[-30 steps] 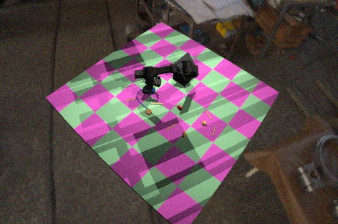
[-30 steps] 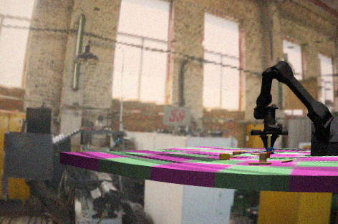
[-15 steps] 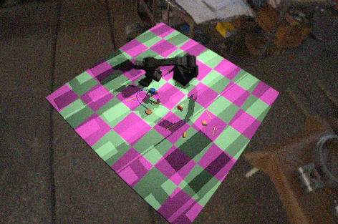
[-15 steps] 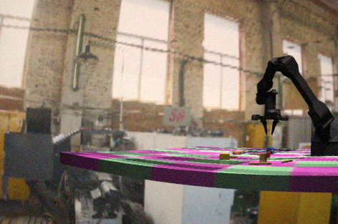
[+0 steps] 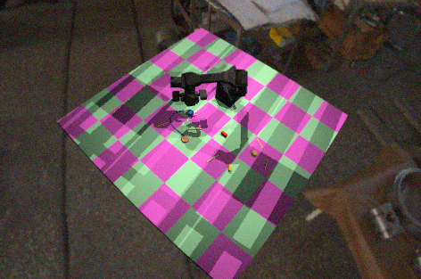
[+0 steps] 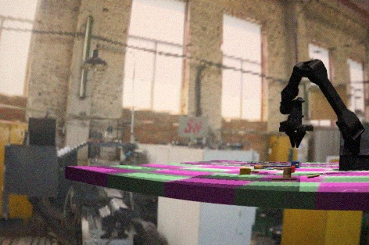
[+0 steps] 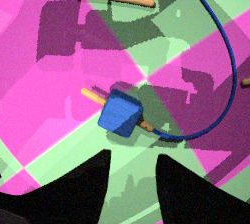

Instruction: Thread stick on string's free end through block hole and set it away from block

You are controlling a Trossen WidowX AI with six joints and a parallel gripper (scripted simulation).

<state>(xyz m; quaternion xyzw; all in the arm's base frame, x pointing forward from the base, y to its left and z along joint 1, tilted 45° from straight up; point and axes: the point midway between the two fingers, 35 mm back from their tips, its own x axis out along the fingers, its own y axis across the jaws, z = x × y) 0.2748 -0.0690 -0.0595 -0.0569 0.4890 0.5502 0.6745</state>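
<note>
My gripper tip is now 10 mm past the blue cube, 10 mm to the right of it and 80 mm above it. Round my gripper tip: red piece (50 mm behind, 240 mm to the left, 80 mm below); round wooden button (130 mm ahead, 120 mm to the left, 80 mm below); yellow piece (80 mm ahead, 410 mm to the left, 80 mm below).
</note>
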